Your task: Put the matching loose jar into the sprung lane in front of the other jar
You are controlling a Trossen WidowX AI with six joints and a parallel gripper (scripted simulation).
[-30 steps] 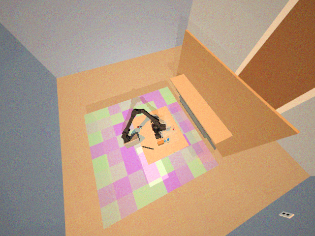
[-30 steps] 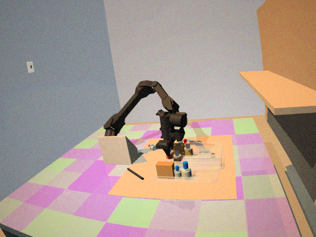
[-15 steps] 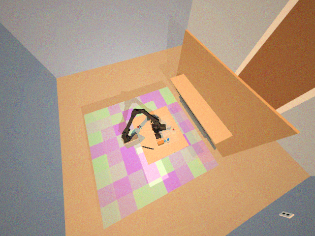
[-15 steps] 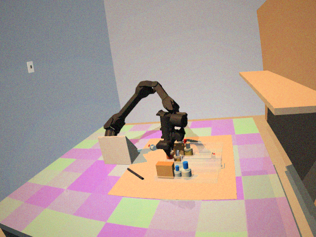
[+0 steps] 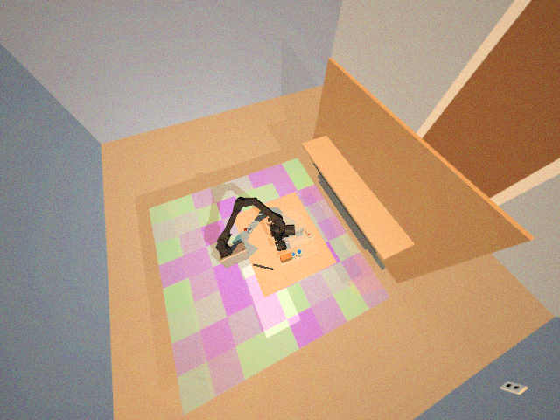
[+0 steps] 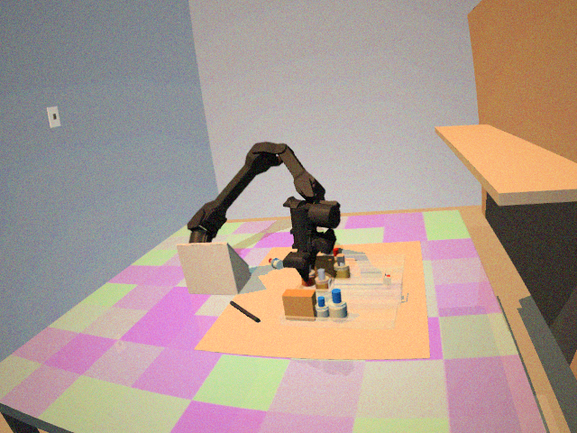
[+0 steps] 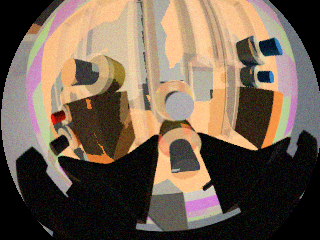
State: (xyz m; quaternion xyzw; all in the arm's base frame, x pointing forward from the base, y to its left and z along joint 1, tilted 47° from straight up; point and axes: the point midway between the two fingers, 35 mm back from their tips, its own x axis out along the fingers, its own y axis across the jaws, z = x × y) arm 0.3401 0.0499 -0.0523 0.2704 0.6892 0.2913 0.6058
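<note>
The clear lane rack lies 140 mm ahead of my gripper tip, 20 mm to the right of it and 30 mm below it. The rest, counted from my gripper tip: black pen 150 mm behind, 120 mm to the right, 40 mm below.
</note>
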